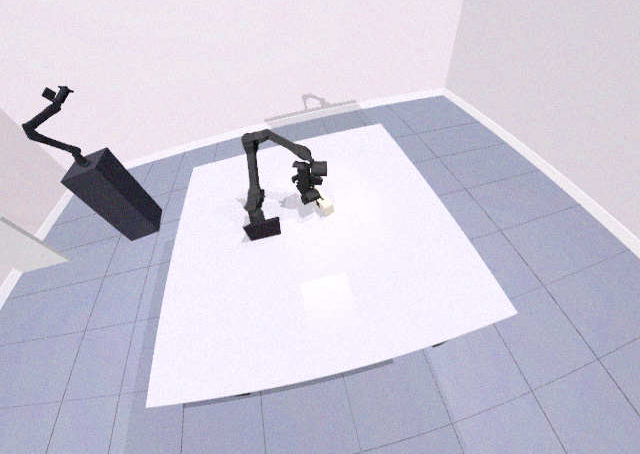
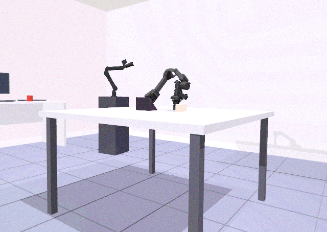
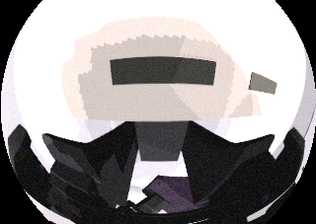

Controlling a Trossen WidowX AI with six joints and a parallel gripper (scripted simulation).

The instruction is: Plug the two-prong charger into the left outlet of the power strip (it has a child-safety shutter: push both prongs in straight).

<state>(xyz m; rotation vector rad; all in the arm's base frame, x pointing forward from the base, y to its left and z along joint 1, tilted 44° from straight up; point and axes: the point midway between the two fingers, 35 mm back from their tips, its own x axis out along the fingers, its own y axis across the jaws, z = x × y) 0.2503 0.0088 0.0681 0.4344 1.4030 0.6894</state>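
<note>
Right now my gripper tip is 20 mm short of the dark charger and 10 mm below it.
</note>
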